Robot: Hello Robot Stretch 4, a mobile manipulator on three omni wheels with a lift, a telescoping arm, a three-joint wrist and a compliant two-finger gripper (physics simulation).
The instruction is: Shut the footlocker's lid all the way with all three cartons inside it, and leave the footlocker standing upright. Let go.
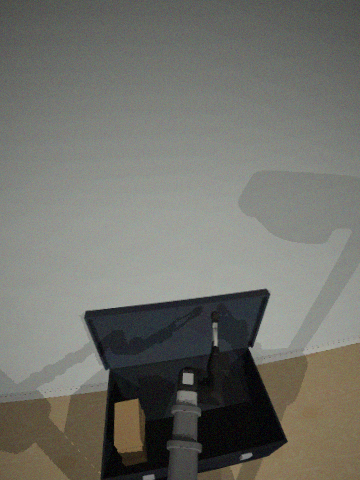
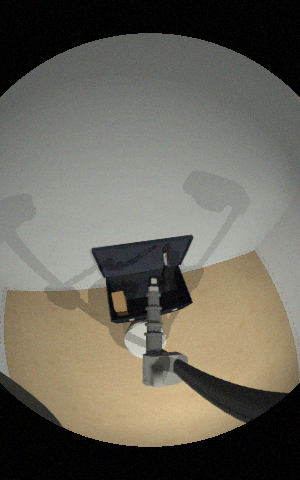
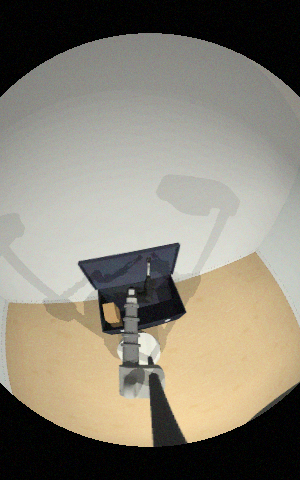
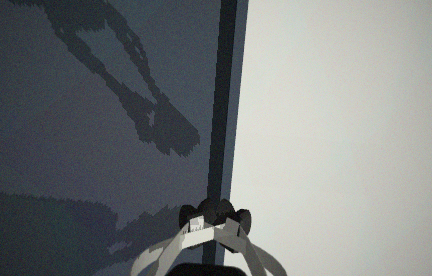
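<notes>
The dark blue footlocker (image 1: 267, 447) (image 2: 182, 306) (image 3: 175, 316) stands upright, its lid (image 1: 107, 325) (image 2: 112, 256) (image 3: 162, 254) (image 4: 75, 150) raised and leaning back. One tan carton (image 1: 127, 425) (image 2: 119, 301) (image 3: 111, 312) stands inside at the left. The other two cartons cannot be made out; the arm and deep shadow hide part of the interior. My gripper (image 1: 215, 316) (image 2: 165, 249) (image 3: 148, 260) (image 4: 216, 214) is shut, with its fingertips together and nothing seen between them. It is in front of the lid's inner face, below the top rim. Whether it touches the lid is unclear.
A pale wall (image 1: 165, 200) (image 2: 140, 175) (image 3: 135, 175) rises close behind the footlocker. My telescoping arm (image 1: 185, 440) (image 2: 154, 320) (image 3: 131, 330) reaches over the front wall. A round white object (image 2: 132, 340) (image 3: 154, 345) lies low in front, partly under the arm.
</notes>
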